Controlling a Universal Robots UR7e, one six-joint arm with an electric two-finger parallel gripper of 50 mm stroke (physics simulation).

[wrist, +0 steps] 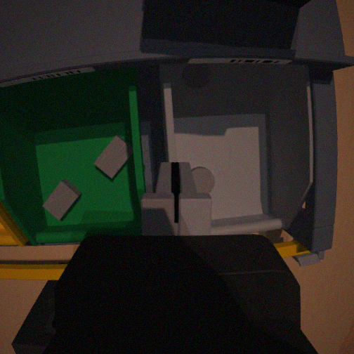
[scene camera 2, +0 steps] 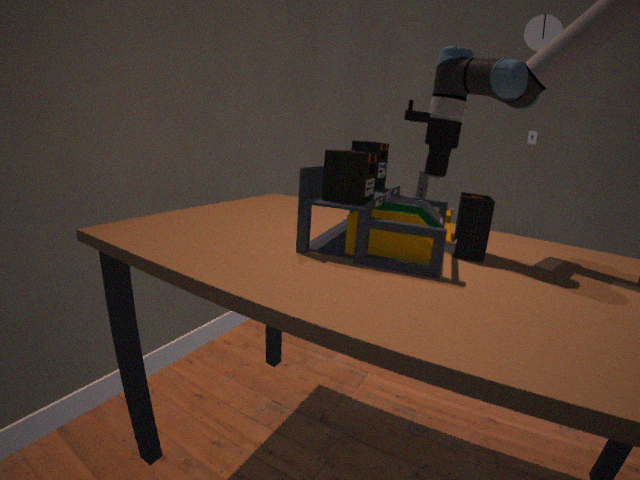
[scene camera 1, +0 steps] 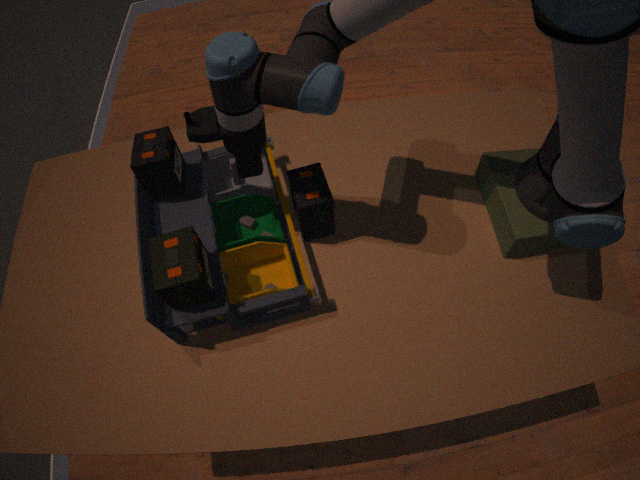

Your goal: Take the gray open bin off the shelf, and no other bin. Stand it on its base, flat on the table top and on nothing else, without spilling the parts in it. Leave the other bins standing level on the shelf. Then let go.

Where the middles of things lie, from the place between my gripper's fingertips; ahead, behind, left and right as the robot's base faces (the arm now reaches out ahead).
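Counted from my hand: gray open bin (scene camera 1: 220,182), 3 cm ahead, 5 cm to the right, 6 cm below; yellow bin (scene camera 1: 250,267), 18 cm to the left, 6 cm below; green bin (scene camera 1: 226,214), 2 cm ahead, 7 cm to the left, 6 cm below; dark box (scene camera 1: 312,199), 13 cm behind, 6 cm to the left, 3 cm below.
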